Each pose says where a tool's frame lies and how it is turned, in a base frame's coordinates. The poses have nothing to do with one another.
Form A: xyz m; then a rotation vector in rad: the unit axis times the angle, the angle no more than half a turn.
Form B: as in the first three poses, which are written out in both.
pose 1, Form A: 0.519, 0.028, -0.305, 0.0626, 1.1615, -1.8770
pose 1, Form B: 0.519, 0.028, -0.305, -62.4, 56.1, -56.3
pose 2, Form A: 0.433, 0.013, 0.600, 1.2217, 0.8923, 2.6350
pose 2, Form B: 0.433, 0.013, 0.600, 32.7, 59.6, 140.4
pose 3, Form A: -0.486, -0.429, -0.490, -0.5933, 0.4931, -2.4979
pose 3, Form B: -0.486, -0.429, -0.490, -24.0, 33.1, -124.5
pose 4, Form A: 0.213, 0.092, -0.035, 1.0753, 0.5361, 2.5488
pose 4, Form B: 0.213, 0.092, -0.035, 16.3, 49.8, 143.3
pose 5, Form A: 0.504, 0.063, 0.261, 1.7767, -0.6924, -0.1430
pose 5, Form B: 0.504, 0.063, 0.261, -117.3, 109.1, 105.2
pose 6, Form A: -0.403, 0.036, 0.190, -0.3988, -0.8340, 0.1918
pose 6, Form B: -0.403, 0.036, 0.190, 160.4, 52.9, -148.5
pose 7, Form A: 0.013, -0.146, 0.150, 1.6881, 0.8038, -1.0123
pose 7, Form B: 0.013, -0.146, 0.150, -105.1, 100.4, 24.0
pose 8, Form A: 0.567, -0.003, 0.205, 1.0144, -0.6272, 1.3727
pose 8, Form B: 0.567, -0.003, 0.205, -77.6, 62.3, 165.8
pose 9, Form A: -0.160, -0.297, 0.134, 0.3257, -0.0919, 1.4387
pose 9, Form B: -0.160, -0.297, 0.134, -64.2, 17.7, 147.3
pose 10, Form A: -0.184, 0.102, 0.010, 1.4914, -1.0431, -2.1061
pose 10, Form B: -0.184, 0.102, 0.010, 158.5, 80.1, 48.4
